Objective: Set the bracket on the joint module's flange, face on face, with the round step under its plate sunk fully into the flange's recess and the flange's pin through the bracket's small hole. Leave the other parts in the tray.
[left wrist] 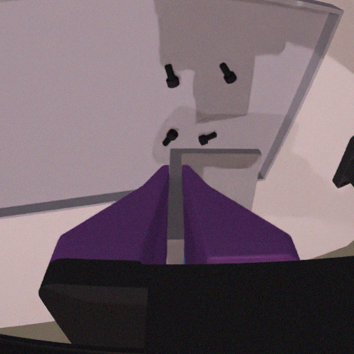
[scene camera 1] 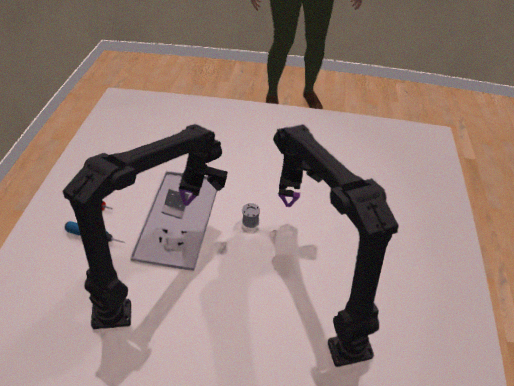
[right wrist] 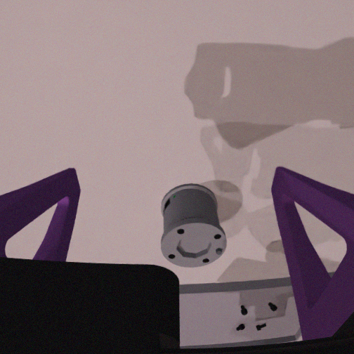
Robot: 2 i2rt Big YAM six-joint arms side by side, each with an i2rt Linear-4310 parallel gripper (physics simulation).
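Pixels of known places: left gripper, fingertip midpoint: (scene camera 1: 185, 204); right gripper, fingertip midpoint: (scene camera 1: 289, 196); left arm's base at its link origin: (scene camera 1: 111, 315); right arm's base at its link origin: (scene camera 1: 350, 349).
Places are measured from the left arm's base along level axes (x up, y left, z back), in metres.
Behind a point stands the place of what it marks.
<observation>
The grey L-shaped bracket (scene camera 1: 175, 201) @(x 0.136, y -0.224, z -0.322 m) (left wrist: 175, 210) is held above the tray; one plate stands between the left fingertips, and in the left wrist view the other extends to the right. The left gripper (scene camera 1: 187, 201) @(x 0.123, y -0.257, z -0.315 m) (left wrist: 175, 171) is shut on the bracket. The round step and small hole cannot be made out. The grey cylindrical joint module (scene camera 1: 251, 218) @(x 0.046, y -0.475, z -0.291 m) (right wrist: 191, 210) stands right of the tray in the scene view. Its flange (right wrist: 200, 229) shows a central recess, several dark holes and a small grey spot near its rim. The right gripper (scene camera 1: 289, 200) @(x 0.131, y -0.605, z -0.300 m) (right wrist: 177, 170) is open and empty, above and right of the module in the scene view.
The tray (scene camera 1: 162, 265) @(x 0.003, y -0.160, z -0.164 m) (left wrist: 303, 90) (right wrist: 225, 287) holds several black screws (left wrist: 171, 78) (right wrist: 272, 306). A blue-handled screwdriver (scene camera 1: 73, 228) @(x 0.037, y 0.149, z -0.329 m) and a red-handled tool (scene camera 1: 103, 205) @(x 0.023, y 0.055, z -0.438 m) lie left of it, partly behind the left arm. A person stands beyond the table.
</observation>
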